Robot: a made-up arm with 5 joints.
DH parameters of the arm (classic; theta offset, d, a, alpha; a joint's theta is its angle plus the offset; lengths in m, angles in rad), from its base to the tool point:
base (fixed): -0.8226 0 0.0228 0
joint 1: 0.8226 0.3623 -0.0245 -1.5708
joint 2: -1.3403 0 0.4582 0
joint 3: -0.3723 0 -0.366 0
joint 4: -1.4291 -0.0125 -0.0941 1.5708
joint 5: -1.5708 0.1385 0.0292 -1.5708
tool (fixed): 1.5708 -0.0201 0 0
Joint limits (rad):
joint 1: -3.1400..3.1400
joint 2: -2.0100..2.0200
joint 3: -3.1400..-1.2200
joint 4: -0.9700..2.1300
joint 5: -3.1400..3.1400
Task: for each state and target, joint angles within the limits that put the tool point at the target. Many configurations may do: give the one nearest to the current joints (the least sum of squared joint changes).
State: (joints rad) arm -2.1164 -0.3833 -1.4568 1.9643 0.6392
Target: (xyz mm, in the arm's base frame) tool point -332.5 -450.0 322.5
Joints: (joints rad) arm -2.1611 0.5493 -1.3857 1.7260 0.5712
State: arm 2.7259 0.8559 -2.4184 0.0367 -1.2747
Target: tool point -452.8 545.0 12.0
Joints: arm 2.2678 1.1175 -1.4593 0.2593 -1.2832
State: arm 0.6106 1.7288 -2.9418 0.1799 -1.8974
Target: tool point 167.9 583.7 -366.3
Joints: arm 1.2930 2.0200 -2.2774 -0.0142 -2.0089
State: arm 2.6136 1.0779 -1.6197 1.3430 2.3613
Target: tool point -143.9 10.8 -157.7
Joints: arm 2.9894 1.6504 -1.2263 1.3642 2.4442
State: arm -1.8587 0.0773 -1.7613 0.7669 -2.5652
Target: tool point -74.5 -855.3 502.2
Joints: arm -1.7049 0.6632 -1.8801 0.6786 -2.5103
